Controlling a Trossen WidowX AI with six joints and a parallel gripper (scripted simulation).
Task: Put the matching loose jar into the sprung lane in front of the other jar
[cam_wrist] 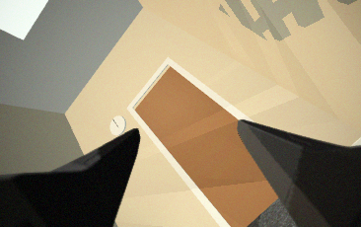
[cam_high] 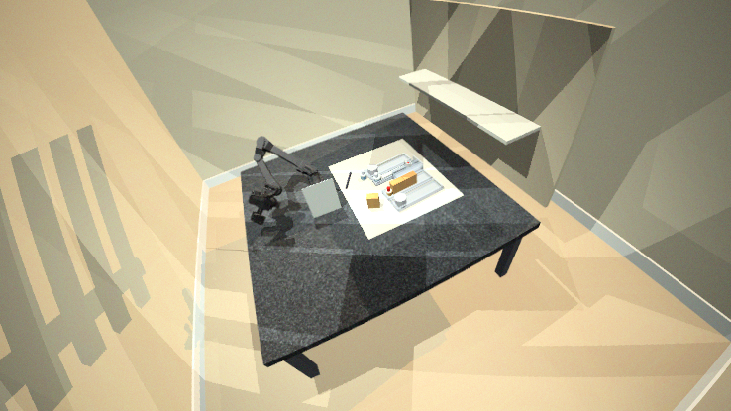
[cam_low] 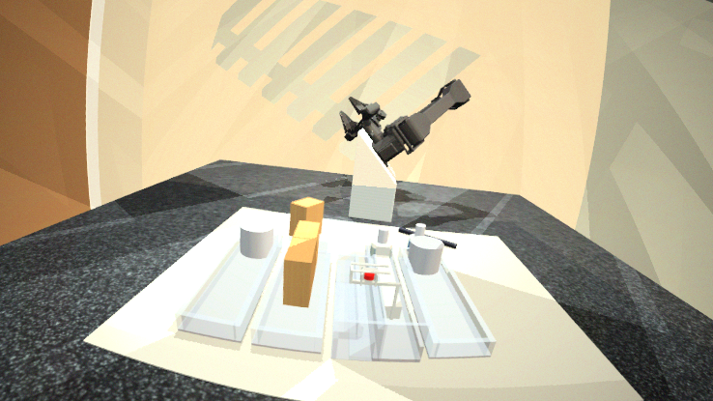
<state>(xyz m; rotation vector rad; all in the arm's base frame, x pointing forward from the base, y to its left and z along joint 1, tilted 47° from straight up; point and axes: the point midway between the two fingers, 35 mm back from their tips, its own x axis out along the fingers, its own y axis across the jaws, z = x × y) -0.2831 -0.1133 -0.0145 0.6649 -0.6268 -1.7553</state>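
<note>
The black rod is 47 cm ahead of my gripper tip, 27 cm below it and 23 cm to the left of it. Also, from my gripper tip: sprung lane (75 cm ahead, 25 cm below, 9 cm to the left); red mark (79 cm ahead, 20 cm below, 8 cm to the left).
</note>
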